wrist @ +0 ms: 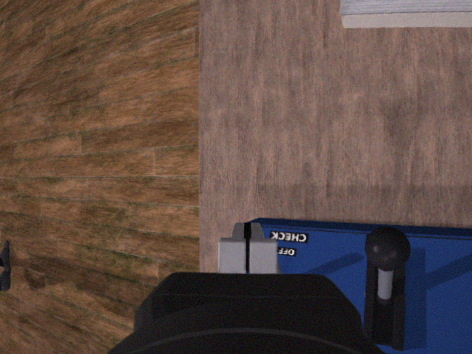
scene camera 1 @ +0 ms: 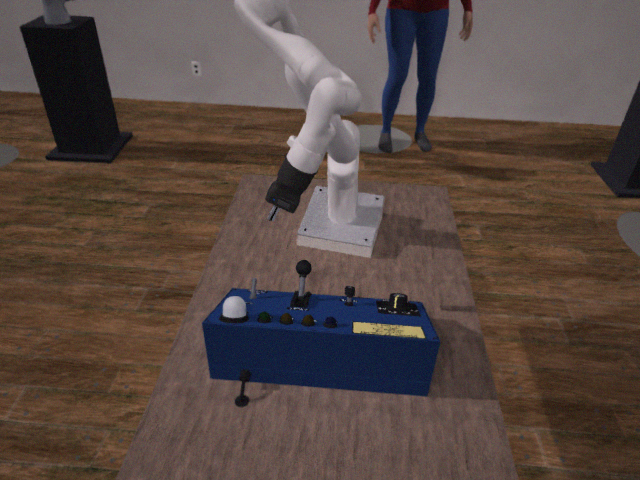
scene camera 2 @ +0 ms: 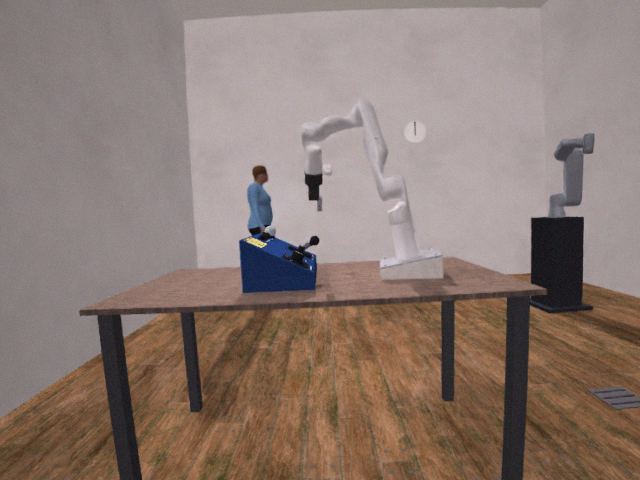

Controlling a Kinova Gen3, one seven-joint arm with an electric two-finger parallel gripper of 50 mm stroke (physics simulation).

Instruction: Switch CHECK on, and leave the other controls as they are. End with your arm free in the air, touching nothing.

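Seen in the pictures: gripper, fingertip midpoint: point(wrist: 247, 239) point(scene camera 1: 270, 218) point(scene camera 2: 319, 210); arm's base, link origin: point(scene camera 1: 342, 214) point(scene camera 2: 408, 257).
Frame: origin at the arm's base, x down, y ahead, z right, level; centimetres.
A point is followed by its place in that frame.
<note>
The blue control box point(scene camera 1: 320, 361) {x -2.4, y 63.0, z 4.7 cm} point(scene camera 2: 273, 271) {x -0.4, y 52.8, z -20.3 cm} point(wrist: 442, 310) {x -2.9, y 45.2, z 4.6 cm} stands on the table. In the wrist view, the CHECK label point(wrist: 288, 236) {x 0.0, y 38.5, z 22.1 cm} lies at the box's robot-side edge, with an OFF label point(wrist: 286, 252) {x -0.9, y 40.4, z 22.1 cm} beside it. A small grey metal toggle point(scene camera 1: 253, 289) {x -4.6, y 43.0, z 22.2 cm} stands near that corner in scene camera 1; the gripper body hides it in the wrist view. Its exact tilt is hard to tell. My gripper point(scene camera 1: 271, 215) {x -20.5, y 34.6, z 18.4 cm} point(scene camera 2: 319, 206) {x -20.5, y 34.6, z 18.4 cm} point(wrist: 247, 239) {x -20.5, y 34.6, z 18.4 cm} is shut and empty, in the air well above the box and on its robot side, touching nothing.
A tall black-ball lever point(scene camera 1: 303, 267) {x -9.1, y 39.1, z 10.0 cm} point(scene camera 2: 313, 240) {x -8.0, y 38.2, z 8.2 cm} point(wrist: 387, 248) {x -9.8, y 37.2, z 10.1 cm} stands beside the toggle. Farther along are a small black toggle point(scene camera 1: 349, 293) {x -6.0, y 44.5, z -1.6 cm} and a rotary knob point(scene camera 1: 398, 302) {x -5.5, y 46.3, z -13.4 cm}. A white dome point(scene camera 1: 234, 308) {x -13.7, y 59.4, z 23.4 cm} and several buttons line the other edge. A small dark stand point(scene camera 1: 242, 387) {x 3.6, y 66.2, z 21.7 cm} is beyond the box.
</note>
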